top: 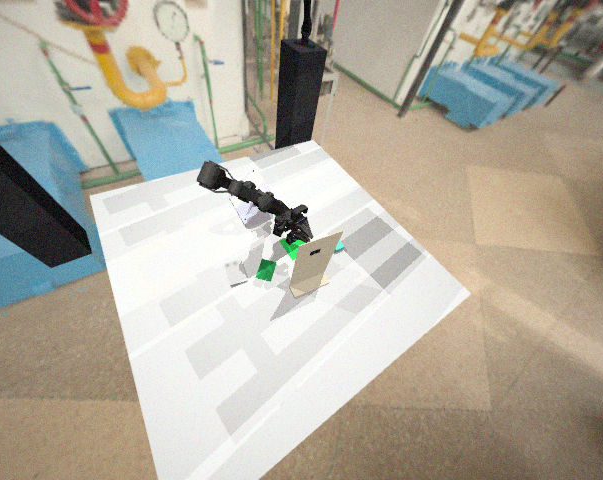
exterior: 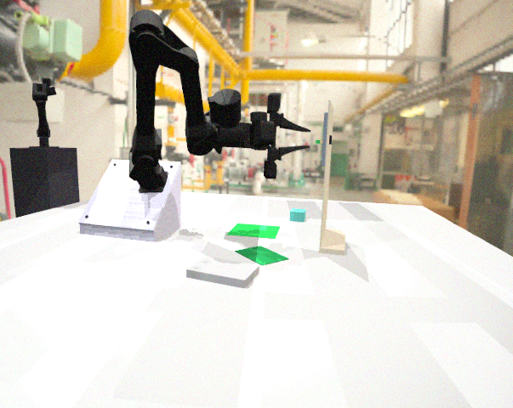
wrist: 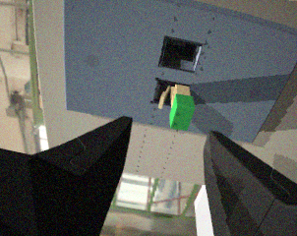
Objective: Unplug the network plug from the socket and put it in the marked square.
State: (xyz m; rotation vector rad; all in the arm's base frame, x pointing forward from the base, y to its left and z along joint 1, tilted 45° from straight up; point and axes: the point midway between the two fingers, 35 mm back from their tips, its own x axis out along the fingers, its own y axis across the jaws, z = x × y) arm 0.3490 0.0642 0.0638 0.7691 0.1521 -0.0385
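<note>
Now: the tan network plug 3 cm ahead of my gripper tip. From my gripper tip the other things lie so: upright panel: 5 cm ahead, 1 cm to the right, 10 cm below; then small teal cube: 2 cm behind, 22 cm to the left, 22 cm below; then green marked square: 13 cm behind, 6 cm to the left, 24 cm below.
</note>
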